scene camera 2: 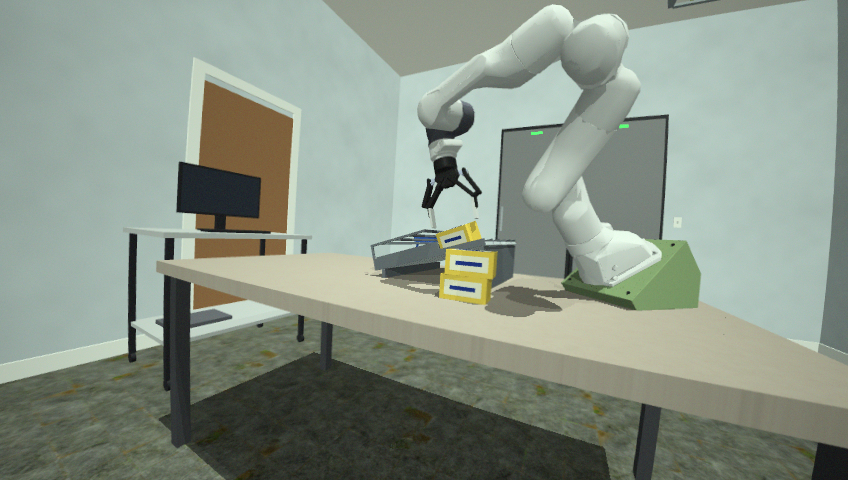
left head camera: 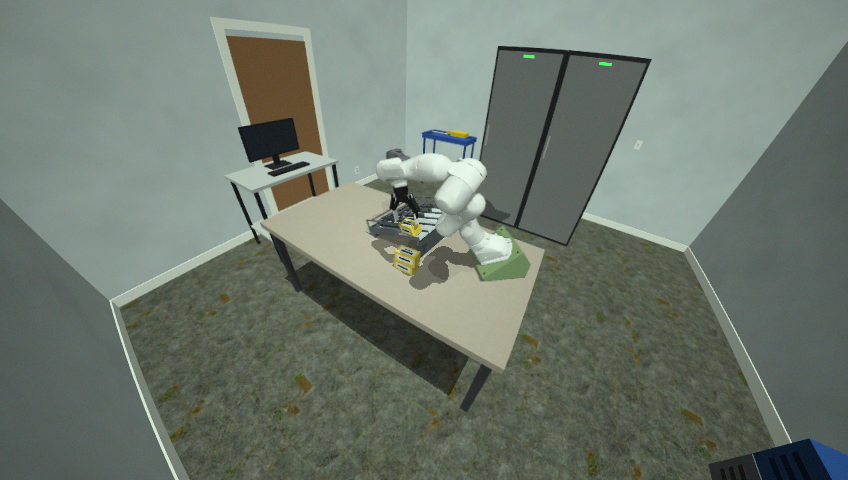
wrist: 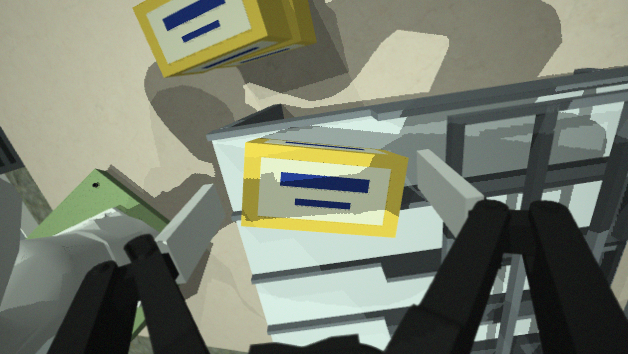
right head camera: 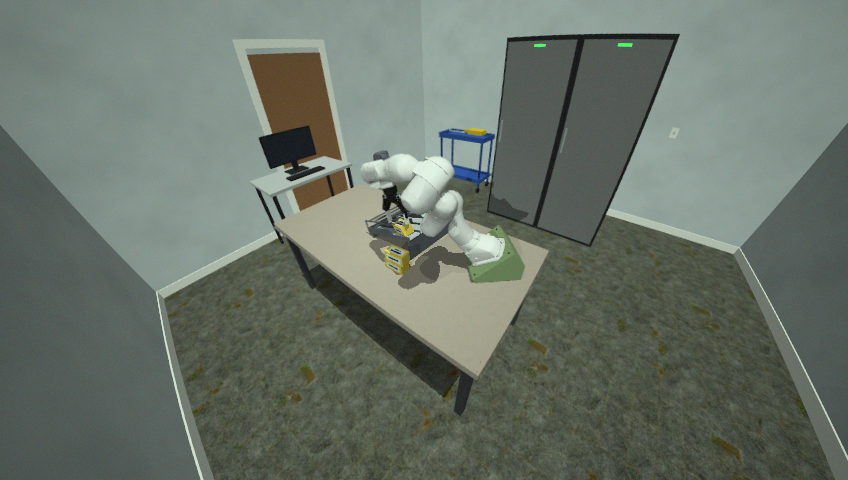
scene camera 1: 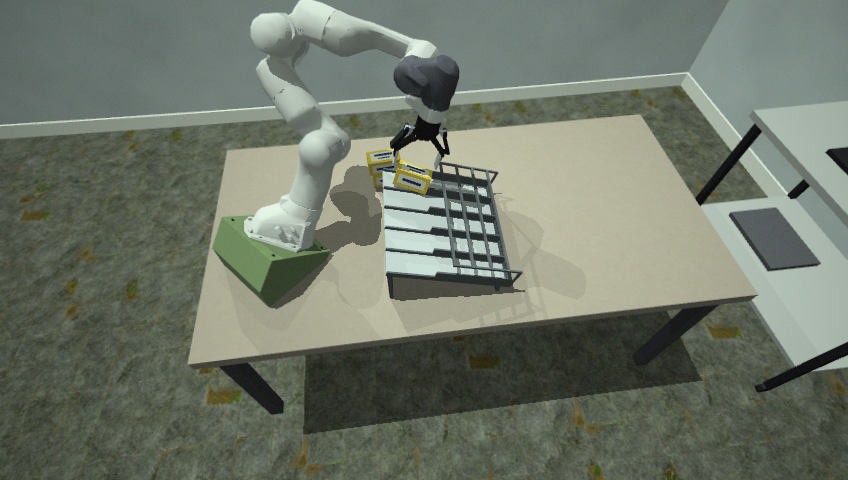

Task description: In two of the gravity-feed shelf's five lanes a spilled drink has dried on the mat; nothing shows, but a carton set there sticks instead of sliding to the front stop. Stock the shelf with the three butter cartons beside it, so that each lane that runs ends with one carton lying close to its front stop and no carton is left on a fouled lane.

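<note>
One butter carton [left head camera: 409, 227] [right head camera: 403, 227] [scene camera 1: 411, 179] [scene camera 2: 457, 236] [wrist: 325, 192] lies a little askew at the raised loading end of the shelf [scene camera 1: 410, 262] [scene camera 2: 410, 259] [wrist: 310, 255], in the outermost lane beside the stack. It overlaps the first divider in the wrist view; whether it rests on the divider cannot be told. My gripper [scene camera 1: 416, 161] [scene camera 2: 454, 217] [wrist: 315, 185] is open and empty above this carton, fingertips beyond its two ends. The other two cartons [left head camera: 406, 260] [right head camera: 396, 260] [scene camera 2: 468, 276] [wrist: 210, 30] stand stacked on the table beside the shelf. The other lanes show no carton.
Dark bars [scene camera 1: 473, 220] cross above the lanes' lower part, with a front rail beyond. The robot stands on a green wedge base [scene camera 1: 267, 276] [scene camera 2: 672, 279] near the shelf's raised end. A desk with a monitor [left head camera: 268, 139] [scene camera 2: 218, 189] stands apart from the table [scene camera 1: 595, 237].
</note>
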